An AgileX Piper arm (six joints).
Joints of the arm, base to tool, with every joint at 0 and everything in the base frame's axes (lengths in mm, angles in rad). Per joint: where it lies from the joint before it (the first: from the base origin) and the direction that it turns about. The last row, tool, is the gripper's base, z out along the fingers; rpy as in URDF.
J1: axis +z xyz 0 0 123
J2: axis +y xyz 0 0 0
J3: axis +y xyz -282.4 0 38.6
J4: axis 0.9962 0 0.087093 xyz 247.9 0 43.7
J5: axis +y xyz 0 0 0
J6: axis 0.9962 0 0.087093 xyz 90.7 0 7.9
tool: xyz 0 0 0 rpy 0 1.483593 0
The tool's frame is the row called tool.
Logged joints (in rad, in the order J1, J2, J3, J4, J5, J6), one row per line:
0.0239 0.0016 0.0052 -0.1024 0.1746 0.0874
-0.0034 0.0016 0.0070 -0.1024 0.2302 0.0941
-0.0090 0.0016 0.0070 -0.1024 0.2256 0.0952
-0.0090 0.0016 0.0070 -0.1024 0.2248 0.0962
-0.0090 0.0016 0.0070 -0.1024 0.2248 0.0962
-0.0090 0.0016 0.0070 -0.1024 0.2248 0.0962
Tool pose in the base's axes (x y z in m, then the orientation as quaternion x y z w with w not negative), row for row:
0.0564 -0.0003 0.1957 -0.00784 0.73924 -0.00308 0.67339
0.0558 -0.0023 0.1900 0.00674 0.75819 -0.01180 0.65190
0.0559 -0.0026 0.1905 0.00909 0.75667 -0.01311 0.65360
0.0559 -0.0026 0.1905 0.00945 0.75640 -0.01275 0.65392
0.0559 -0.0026 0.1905 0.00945 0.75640 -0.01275 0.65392
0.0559 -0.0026 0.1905 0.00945 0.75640 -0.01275 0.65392
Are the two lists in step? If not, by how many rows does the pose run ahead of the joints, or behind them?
They are in step.
